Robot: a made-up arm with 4 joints.
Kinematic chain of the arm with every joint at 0, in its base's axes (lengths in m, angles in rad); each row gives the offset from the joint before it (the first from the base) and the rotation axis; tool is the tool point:
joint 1: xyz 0 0 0.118 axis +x
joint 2: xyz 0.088 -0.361 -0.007 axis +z
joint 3: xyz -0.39 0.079 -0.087 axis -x
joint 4: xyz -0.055 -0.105 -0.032 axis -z
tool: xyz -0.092 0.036 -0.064
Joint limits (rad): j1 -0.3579..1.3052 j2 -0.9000..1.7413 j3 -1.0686..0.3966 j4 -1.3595..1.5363
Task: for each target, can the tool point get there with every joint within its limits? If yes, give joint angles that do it. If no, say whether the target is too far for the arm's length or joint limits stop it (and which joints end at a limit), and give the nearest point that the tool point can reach.
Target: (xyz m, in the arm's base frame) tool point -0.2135 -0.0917 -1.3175
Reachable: no: too far | nearest point -0.0679 -0.0589 -0.8046 | short by 0.534 m
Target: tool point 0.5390 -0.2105 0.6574
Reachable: no: joint limits stop it (at a limit: joint 1, joint 2, joint 3, joint 4) | nearest point 0.3018 -0.8170 0.3059 | short by 0.740 m
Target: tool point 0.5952 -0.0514 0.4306
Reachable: no: joint limits stop it (at a limit: joint 1, joint 2, joint 3, joint 4) | nearest point -0.0449 0.1610 0.1361 | short by 0.736 m
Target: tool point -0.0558 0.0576 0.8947
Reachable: no: joint limits stop it (at a limit: joint 1, joint 2, joint 3) | nearest point -0.1152 0.1978 0.2010 | short by 0.710 m
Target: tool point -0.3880 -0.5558 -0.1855
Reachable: yes | joints 0.1013 0.3704 -0.3952 -1.0112
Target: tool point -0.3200 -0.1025 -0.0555
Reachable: yes | joints -0.1709 -0.5140 0.0647 0.6367
